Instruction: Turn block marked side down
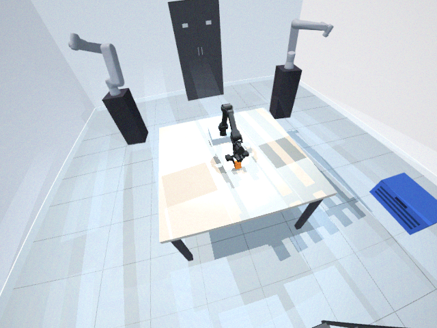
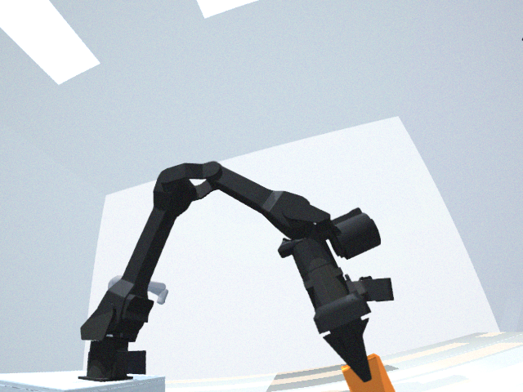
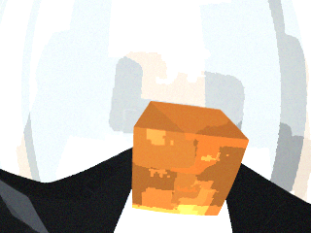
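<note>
Right now my gripper tip is 10 mm past the block and 10 mm above it.
</note>
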